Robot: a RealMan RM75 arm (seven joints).
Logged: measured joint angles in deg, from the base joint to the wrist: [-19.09 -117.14 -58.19 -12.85 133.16 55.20 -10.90]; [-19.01 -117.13 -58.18 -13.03 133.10 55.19 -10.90]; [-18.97 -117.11 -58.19 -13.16 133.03 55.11 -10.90]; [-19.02 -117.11 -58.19 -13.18 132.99 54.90 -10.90]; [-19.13 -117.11 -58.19 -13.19 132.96 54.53 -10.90]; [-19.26 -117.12 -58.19 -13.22 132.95 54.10 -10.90]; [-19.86 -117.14 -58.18 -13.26 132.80 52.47 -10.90]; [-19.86 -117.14 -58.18 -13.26 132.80 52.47 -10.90]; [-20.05 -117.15 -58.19 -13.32 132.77 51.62 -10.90]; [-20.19 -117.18 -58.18 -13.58 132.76 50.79 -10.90]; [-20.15 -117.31 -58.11 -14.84 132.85 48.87 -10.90]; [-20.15 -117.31 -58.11 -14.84 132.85 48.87 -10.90]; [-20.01 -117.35 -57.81 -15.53 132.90 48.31 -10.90]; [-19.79 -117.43 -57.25 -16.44 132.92 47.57 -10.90]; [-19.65 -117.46 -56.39 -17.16 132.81 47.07 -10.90]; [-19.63 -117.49 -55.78 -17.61 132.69 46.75 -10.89]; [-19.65 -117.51 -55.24 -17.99 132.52 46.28 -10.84]
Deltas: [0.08 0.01 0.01 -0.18 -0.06 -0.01 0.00]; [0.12 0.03 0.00 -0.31 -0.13 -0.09 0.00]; [0.07 0.03 0.00 -0.33 -0.17 -0.30 0.00]; [-0.04 0.03 0.00 -0.34 -0.20 -0.67 0.00]; [-0.17 0.02 0.00 -0.37 -0.21 -1.10 0.00]; [-0.77 0.00 0.01 -0.41 -0.36 -2.73 0.00]; [-0.77 0.00 0.01 -0.41 -0.36 -2.73 0.00]; [-0.96 -0.01 0.00 -0.47 -0.39 -3.58 0.00]; [-1.10 -0.04 0.01 -0.73 -0.40 -4.41 0.00]; [-1.06 -0.17 0.08 -1.99 -0.31 -6.33 0.00]; [-1.06 -0.17 0.08 -1.99 -0.31 -6.33 0.00]; [-0.92 -0.21 0.38 -2.68 -0.26 -6.89 0.00]; [-0.70 -0.29 0.94 -3.59 -0.24 -7.63 0.00]; [-0.56 -0.32 1.80 -4.31 -0.35 -8.13 0.00]; [-0.54 -0.35 2.41 -4.76 -0.47 -8.45 0.01]; [-0.56 -0.37 2.95 -5.14 -0.64 -8.92 0.06]
